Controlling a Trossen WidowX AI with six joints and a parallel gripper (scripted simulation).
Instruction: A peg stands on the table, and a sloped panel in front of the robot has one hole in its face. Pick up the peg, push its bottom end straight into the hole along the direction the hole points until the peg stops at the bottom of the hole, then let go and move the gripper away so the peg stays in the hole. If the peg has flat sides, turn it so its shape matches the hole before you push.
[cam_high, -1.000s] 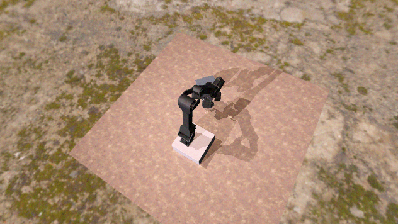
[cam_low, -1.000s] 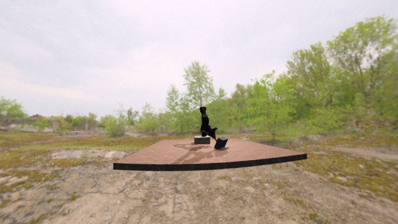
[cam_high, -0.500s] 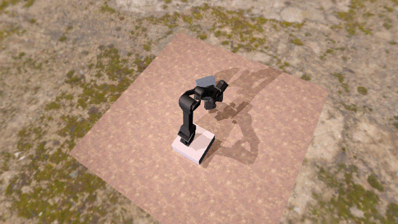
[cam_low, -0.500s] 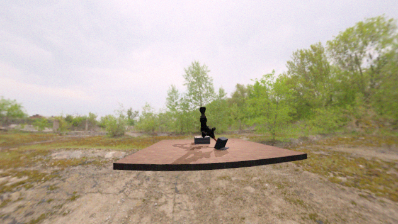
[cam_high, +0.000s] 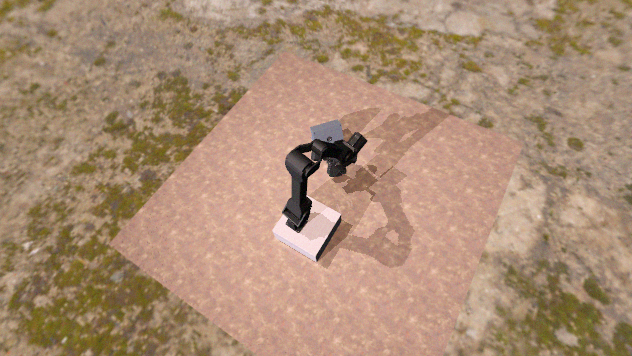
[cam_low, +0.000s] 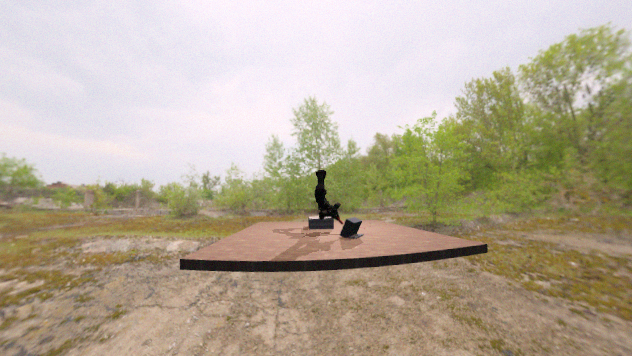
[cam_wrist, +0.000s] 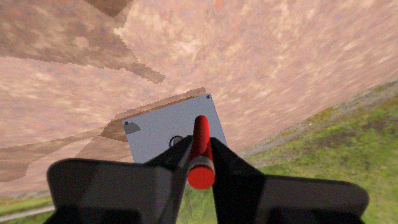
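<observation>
The grey sloped panel is 90 mm ahead of my gripper tip, 70 mm to the left of it and 40 mm below it. Round my gripper tip: red round peg 10 mm behind, 10 mm to the right, 10 mm above.
</observation>
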